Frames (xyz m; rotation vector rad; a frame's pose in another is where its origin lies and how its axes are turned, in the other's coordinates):
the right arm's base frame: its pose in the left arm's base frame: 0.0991 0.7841 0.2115 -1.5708 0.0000 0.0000
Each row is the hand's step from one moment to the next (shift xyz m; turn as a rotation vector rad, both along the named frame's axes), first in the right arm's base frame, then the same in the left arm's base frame.
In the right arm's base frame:
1: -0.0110 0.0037 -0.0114 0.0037 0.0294 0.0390
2: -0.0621 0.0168 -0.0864 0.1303 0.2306 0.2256
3: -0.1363 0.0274 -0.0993 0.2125 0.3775 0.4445
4: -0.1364 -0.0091 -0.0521 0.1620 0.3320 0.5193
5: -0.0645 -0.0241 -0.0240 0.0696 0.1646 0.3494
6: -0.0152 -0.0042 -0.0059 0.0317 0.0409 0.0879
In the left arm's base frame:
1: -0.0110 -0.0114 -0.0037 0.0037 0.0390 -0.0294
2: -0.0621 -0.0864 -0.0168 0.1303 0.2256 -0.2306
3: -0.1363 -0.0993 -0.0274 0.2125 0.4445 -0.3775
4: -0.1364 -0.0521 0.0091 0.1620 0.5193 -0.3320
5: -0.0645 -0.0240 0.0241 0.0696 0.3494 -0.1646
6: -0.0152 -0.0059 0.0042 0.0317 0.0879 -0.0409

